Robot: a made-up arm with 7 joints.
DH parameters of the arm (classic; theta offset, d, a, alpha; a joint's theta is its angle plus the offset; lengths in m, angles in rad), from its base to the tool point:
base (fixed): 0 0.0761 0 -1.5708
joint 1: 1.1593 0 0.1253 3.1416
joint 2: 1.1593 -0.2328 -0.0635 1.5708
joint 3: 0 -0.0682 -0.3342 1.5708
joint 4: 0 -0.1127 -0.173 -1.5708
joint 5: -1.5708 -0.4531 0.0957 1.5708
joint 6: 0 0.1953 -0.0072 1.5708
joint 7: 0.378 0 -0.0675 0
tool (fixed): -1.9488 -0.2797 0 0
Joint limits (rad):
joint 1: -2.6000..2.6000
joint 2: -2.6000..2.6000
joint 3: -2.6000..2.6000
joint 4: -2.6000..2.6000
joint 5: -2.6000..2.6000
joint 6: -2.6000..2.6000
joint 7: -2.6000..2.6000
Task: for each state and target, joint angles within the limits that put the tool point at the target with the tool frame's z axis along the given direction. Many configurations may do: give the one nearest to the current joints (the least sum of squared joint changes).
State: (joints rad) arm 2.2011 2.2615 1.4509 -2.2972 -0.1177 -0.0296 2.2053
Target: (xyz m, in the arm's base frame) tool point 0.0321 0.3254 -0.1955 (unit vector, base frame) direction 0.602 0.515 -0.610
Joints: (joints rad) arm 1.7699 2.6000 1.4980 -2.6000 -0.2518 -0.0066 2.5269
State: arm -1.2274 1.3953 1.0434 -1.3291 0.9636 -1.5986 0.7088
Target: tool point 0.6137 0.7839 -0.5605 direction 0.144 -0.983 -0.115
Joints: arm -0.9263 1.1630 0.3578 -1.3666 0.0300 -1.7658 0.7480
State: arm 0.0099 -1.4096 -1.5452 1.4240 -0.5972 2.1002 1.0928
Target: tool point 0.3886 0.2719 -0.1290 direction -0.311 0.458 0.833
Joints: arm -0.2425 -0.9886 -1.2526 1.8718 -0.4540 1.5112 1.1883
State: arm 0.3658 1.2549 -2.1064 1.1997 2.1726 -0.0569 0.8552
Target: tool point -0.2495 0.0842 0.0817 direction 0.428 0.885 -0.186
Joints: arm 0.1794 1.0454 -1.6816 1.3902 1.9438 0.6921 1.5748
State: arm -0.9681 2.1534 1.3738 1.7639 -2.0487 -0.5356 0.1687
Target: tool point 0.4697 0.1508 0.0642 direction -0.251 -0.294 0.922
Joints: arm -1.2554 1.9720 1.1317 2.5857 -1.7129 -0.2121 0.1232
